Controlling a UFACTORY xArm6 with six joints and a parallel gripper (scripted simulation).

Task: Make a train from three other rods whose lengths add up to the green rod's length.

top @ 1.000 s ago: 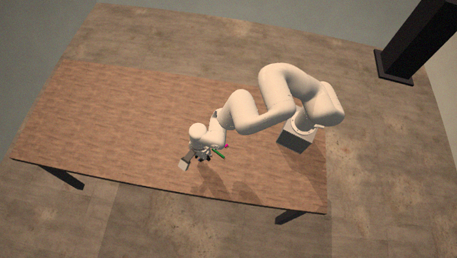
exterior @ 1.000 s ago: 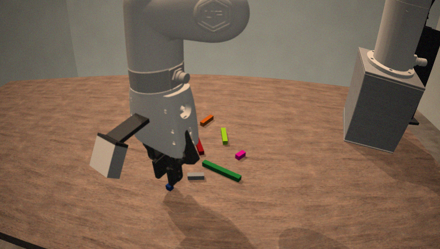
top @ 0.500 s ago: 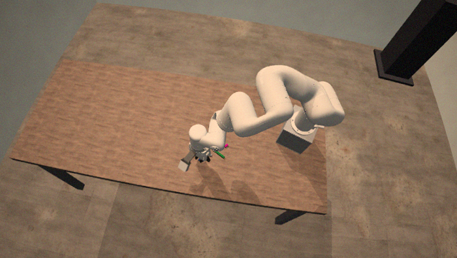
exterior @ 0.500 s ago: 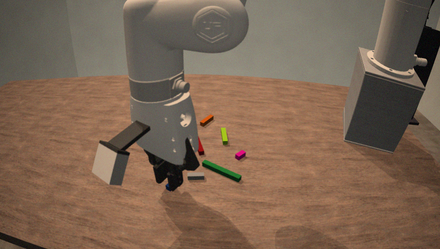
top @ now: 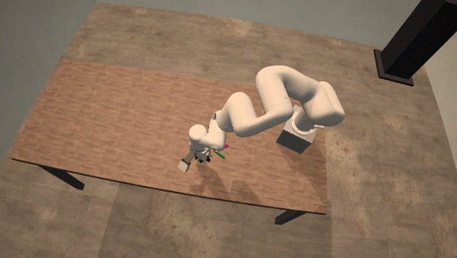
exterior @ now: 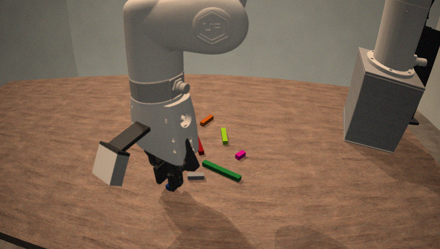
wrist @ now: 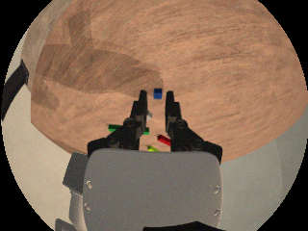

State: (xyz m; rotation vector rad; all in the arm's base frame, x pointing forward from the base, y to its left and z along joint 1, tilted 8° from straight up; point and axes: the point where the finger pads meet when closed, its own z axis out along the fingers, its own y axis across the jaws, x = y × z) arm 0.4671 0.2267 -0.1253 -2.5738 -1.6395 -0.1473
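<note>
My hand is 30 mm above the small blue rod. From my hand the other things lie so: red rod (130 mm to the right, 30 mm below, 30 mm behind); then grey rod (40 mm behind, 30 mm to the right, 30 mm below); then green rod (80 mm behind, 60 mm to the right, 30 mm below).
</note>
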